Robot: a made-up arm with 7 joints. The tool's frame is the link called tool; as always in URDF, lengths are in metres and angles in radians. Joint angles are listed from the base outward.
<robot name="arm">
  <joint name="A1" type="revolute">
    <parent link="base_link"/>
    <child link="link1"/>
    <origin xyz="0 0 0.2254"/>
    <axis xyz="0 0 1"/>
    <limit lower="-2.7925" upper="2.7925"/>
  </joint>
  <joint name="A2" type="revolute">
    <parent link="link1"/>
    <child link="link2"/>
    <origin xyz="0 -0.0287 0.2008" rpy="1.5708 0 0"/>
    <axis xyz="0 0 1"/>
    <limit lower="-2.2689" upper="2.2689"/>
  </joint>
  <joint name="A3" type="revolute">
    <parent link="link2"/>
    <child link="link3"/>
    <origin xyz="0 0.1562 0.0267" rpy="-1.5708 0 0"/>
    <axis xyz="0 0 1"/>
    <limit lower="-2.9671" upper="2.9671"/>
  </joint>
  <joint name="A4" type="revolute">
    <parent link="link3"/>
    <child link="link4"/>
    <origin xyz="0.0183 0.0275 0.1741" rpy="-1.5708 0 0"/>
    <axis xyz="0 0 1"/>
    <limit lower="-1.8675" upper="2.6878"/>
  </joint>
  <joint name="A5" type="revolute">
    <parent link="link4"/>
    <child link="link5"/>
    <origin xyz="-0.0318 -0.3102 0.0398" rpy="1.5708 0 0"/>
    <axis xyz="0 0 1"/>
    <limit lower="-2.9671" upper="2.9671"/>
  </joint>
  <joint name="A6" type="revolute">
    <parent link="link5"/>
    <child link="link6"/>
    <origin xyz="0 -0.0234 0.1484" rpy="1.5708 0 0"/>
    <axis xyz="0 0 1"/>
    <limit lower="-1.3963" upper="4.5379"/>
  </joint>
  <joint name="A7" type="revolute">
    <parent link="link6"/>
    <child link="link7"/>
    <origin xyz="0.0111 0.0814 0.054" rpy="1.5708 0 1.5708"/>
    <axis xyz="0 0 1"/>
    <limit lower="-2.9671" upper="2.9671"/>
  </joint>
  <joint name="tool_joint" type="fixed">
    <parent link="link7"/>
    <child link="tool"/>
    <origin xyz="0 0 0"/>
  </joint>
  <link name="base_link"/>
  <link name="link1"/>
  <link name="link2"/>
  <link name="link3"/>
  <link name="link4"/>
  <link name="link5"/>
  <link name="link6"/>
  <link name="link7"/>
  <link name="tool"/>
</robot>
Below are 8 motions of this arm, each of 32 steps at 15 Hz.
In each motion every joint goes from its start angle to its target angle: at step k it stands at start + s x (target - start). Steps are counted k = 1, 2, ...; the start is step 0. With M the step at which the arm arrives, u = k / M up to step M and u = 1 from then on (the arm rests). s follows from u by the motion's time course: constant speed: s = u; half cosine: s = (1 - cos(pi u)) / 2; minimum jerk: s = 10 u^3 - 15 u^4 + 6 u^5.
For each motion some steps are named. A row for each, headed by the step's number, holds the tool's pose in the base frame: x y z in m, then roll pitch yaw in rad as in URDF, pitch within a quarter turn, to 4 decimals.
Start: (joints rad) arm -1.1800 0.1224 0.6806 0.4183 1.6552 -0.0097 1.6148
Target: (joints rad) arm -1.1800 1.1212 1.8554 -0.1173 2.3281 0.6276 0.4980
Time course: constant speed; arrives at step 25
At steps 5, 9, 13, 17, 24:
5: 0.0868 0.2494 1.2372 -1.6783 -0.0189 -0.0840
9: -0.0133 0.4141 1.1795 -1.7625 -0.2237 0.2420
13: -0.1161 0.5465 1.0868 -1.8460 -0.3217 0.5839
17: -0.2148 0.6421 0.9712 -1.8768 -0.3321 0.8945
24: -0.3626 0.7232 0.7507 -1.7379 -0.2467 1.2632

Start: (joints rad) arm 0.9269 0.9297 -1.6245 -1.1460 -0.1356 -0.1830 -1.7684
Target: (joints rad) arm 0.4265 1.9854 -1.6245 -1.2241 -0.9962 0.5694 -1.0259
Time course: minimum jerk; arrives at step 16
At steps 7, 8, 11, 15, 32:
7: -0.6427 0.0253 0.5615 2.8240 -1.3092 -1.8502
8: -0.6403 0.0697 0.5102 3.0877 -1.1208 -2.2879
11: -0.5978 0.1935 0.3925 2.9923 -0.6143 -2.7452
15: -0.5580 0.2549 0.3398 2.8120 -0.3877 -2.9092
32: -0.5574 0.2556 0.3392 2.8095 -0.3852 -2.9110

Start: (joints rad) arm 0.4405 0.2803 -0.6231 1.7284 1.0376 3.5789 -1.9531
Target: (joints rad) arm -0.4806 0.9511 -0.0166 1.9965 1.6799 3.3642 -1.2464
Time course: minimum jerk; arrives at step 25
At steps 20, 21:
20: 0.0979 -0.0362 0.7878 -1.8787 -0.7928 2.7299
21: 0.0944 -0.0302 0.7865 -1.8722 -0.7634 2.7202

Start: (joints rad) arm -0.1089 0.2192 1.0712 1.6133 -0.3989 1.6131 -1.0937
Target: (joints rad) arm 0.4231 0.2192 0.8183 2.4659 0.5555 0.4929 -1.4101
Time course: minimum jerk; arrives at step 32
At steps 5, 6, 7, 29, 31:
5: 0.1551 0.3768 0.8974 1.5238 0.0943 2.5390
6: 0.1586 0.3786 0.8899 1.5571 0.0813 2.5335
7: 0.1630 0.3808 0.8800 1.6007 0.0653 2.5262
29: 0.1649 0.2973 0.4099 -2.8513 -0.2038 2.2666
31: 0.1636 0.2952 0.4067 -2.8374 -0.2052 2.2644

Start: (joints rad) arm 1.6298 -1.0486 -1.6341 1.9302 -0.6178 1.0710 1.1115
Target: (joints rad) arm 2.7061 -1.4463 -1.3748 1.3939 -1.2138 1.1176 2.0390
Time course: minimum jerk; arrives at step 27
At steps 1, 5, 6, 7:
1: 0.5807 0.2769 0.5556 1.6724 -0.9569 0.7061
5: 0.5654 0.3247 0.5496 1.6233 -0.9654 0.8279
6: 0.5538 0.3541 0.5455 1.5930 -0.9698 0.9044
7: 0.5369 0.3906 0.5398 1.5553 -0.9743 1.0016

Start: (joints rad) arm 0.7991 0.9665 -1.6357 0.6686 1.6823 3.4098 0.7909
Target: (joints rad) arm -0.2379 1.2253 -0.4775 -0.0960 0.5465 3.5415 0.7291
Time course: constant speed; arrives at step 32
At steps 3, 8, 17, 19, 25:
3: -0.1494 -0.5450 0.8405 -3.1036 0.3592 0.4943
8: -0.2845 -0.4828 0.8581 3.0927 0.3525 0.2107
17: -0.4979 -0.2988 0.8428 3.0136 0.2276 -0.2905
19: -0.5355 -0.2479 0.8306 3.0142 0.1847 -0.3943
25: -0.6192 -0.0834 0.7749 3.0570 0.0361 -0.6854

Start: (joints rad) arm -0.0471 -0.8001 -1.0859 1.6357 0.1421 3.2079 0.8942
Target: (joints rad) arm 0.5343 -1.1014 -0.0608 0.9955 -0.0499 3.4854 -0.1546
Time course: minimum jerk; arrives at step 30
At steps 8, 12, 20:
8: 0.4228 -0.3745 0.5061 0.1799 -0.6545 2.9152
12: 0.5289 -0.2598 0.4658 0.2645 -0.5893 3.0633
20: 0.6225 0.0967 0.3965 0.2363 -0.3028 -2.8741

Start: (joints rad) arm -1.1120 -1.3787 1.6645 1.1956 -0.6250 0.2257 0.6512
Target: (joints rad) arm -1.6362 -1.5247 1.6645 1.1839 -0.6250 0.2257 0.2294
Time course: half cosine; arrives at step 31
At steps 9, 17, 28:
9: 0.6106 -0.4016 0.5791 -2.2487 0.1468 -0.5383
17: 0.5189 -0.5247 0.5461 -2.2005 0.0606 -0.6404
28: 0.3961 -0.6296 0.5108 -2.1559 -0.0385 -0.7584

